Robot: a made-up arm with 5 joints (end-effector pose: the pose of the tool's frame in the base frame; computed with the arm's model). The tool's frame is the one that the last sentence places.
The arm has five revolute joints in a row. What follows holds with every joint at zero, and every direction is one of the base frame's. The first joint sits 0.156 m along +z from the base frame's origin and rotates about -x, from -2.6 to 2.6 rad. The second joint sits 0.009 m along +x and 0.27 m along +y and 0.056 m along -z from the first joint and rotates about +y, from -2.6 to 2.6 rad. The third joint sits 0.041 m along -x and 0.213 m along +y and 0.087 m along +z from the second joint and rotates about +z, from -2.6 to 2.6 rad. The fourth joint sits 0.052 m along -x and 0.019 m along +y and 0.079 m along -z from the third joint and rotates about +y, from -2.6 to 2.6 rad. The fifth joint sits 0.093 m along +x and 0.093 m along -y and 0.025 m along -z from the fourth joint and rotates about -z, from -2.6 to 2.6 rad. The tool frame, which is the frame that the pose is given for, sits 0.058 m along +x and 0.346 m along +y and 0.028 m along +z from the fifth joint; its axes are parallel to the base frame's.
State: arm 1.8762 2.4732 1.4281 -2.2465 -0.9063
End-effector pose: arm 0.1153 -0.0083 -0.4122 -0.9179 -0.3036 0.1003
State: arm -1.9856 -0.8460 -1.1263 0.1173 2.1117
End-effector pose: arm -0.0884 0.1638 0.3125 -0.4981 -2.1081 1.1668
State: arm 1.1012 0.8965 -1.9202 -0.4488 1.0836
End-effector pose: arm 0.0870 0.2146 0.0855 1.4659 1.6485 1.8323
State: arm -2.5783 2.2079 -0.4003 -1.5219 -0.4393
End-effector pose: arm 0.0076 -0.5952 0.6132 2.1217 -0.3778 1.0856
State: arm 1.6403 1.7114 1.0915 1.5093 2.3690
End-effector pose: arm -0.3097 -0.2990 -0.1123 2.3640 -1.1395 0.3183
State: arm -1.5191 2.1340 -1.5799 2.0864 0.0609
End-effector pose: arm -0.2337 0.2040 0.7610 0.7863 -2.4965 0.2484
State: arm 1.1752 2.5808 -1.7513 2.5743 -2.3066
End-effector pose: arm 0.3421 0.1756 -0.2170 -0.0183 -0.7719 -1.7552
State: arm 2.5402 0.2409 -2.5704 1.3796 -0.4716
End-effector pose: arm 0.1530 -0.2800 0.0486 -0.4511 -1.5620 -0.6699
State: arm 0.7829 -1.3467 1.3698 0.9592 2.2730
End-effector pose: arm 0.3260 0.5286 -0.0870 -0.7615 -1.8741 -0.7681
